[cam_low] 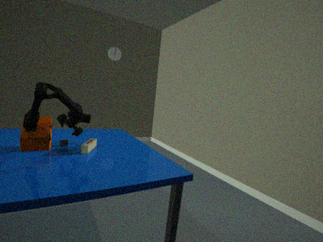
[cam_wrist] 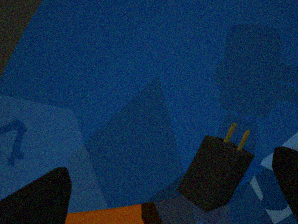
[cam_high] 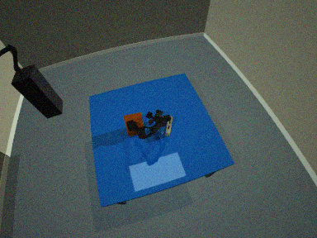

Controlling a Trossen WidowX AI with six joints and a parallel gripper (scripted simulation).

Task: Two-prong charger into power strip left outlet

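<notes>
My gripper tip is now 10 mm past the black two-prong charger, 10 mm to the right of it and 90 mm above it.
</notes>
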